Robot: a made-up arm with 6 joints.
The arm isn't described. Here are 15 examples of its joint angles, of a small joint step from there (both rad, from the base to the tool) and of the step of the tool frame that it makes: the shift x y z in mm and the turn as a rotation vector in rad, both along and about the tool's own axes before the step.
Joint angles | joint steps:
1: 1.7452 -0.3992 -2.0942 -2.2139 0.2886 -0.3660 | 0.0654 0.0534 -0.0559 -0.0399 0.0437 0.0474
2: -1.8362 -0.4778 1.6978 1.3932 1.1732 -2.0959 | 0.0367 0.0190 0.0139 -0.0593 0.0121 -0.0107
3: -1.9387 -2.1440 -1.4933 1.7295 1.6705 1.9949 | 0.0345 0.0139 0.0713 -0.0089 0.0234 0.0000
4: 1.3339 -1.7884 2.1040 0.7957 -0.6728 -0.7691 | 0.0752 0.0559 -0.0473 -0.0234 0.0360 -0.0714
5: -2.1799 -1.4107 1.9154 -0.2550 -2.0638 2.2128 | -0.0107 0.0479 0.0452 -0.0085 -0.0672 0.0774
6: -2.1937 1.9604 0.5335 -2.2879 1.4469 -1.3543 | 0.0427 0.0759 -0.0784 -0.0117 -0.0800 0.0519
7: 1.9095 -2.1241 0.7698 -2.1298 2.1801 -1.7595 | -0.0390 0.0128 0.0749 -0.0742 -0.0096 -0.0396
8: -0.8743 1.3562 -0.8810 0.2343 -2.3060 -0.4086 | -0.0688 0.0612 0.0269 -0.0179 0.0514 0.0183
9: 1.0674 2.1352 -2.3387 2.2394 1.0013 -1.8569 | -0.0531 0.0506 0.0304 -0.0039 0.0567 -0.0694
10: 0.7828 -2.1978 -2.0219 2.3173 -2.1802 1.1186 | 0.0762 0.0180 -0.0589 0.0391 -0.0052 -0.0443
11: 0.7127 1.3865 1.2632 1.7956 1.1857 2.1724 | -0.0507 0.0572 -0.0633 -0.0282 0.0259 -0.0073
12: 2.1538 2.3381 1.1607 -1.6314 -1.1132 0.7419 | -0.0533 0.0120 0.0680 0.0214 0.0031 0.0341
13: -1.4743 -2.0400 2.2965 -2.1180 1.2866 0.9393 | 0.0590 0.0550 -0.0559 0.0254 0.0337 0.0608
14: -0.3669 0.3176 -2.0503 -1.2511 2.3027 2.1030 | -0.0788 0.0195 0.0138 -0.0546 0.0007 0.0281
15: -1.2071 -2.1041 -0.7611 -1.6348 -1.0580 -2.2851 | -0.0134 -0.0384 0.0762 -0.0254 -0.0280 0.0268
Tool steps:
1: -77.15 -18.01 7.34 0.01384 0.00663 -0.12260
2: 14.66 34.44 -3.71 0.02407 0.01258 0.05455
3: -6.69 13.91 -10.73 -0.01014 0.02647 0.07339
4: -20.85 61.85 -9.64 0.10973 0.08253 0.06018
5: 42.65 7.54 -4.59 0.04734 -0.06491 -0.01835
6: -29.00 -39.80 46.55 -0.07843 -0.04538 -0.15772
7: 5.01 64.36 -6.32 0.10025 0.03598 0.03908
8: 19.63 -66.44 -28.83 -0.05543 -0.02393 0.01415
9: -43.59 26.33 3.03 0.03570 0.11078 0.07530
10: 12.54 24.52 0.70 0.02603 0.04622 0.01722
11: -12.23 -26.85 3.77 -0.02579 -0.05129 -0.06988
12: 19.78 12.37 16.04 -0.01356 -0.06007 -0.06366
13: 36.33 -4.59 24.54 0.01765 -0.02060 0.05043
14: -2.79 -53.08 63.77 -0.08040 -0.10868 -0.04910
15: 6.11 -18.04 18.16 -0.07036 -0.03887 -0.00917
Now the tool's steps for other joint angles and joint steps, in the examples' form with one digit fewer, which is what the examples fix.
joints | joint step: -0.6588 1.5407 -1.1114 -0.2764 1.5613 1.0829 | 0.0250 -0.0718 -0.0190 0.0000 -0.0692 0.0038
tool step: -9.1 -24.8 -7.5 -0.0072 0.0370 -0.0013
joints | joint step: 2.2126 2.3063 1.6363 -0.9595 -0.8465 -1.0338 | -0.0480 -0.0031 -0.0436 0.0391 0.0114 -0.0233
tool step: 27.2 -23.1 20.4 -0.0022 -0.0590 -0.0573
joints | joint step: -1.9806 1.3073 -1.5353 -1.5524 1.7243 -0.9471 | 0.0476 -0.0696 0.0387 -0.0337 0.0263 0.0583
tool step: 8.5 22.1 28.5 0.0343 0.0140 0.0381
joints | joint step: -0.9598 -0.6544 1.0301 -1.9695 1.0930 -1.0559 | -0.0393 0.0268 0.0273 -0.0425 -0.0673 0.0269
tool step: -32.2 -7.9 10.0 -0.0005 0.0460 -0.0319
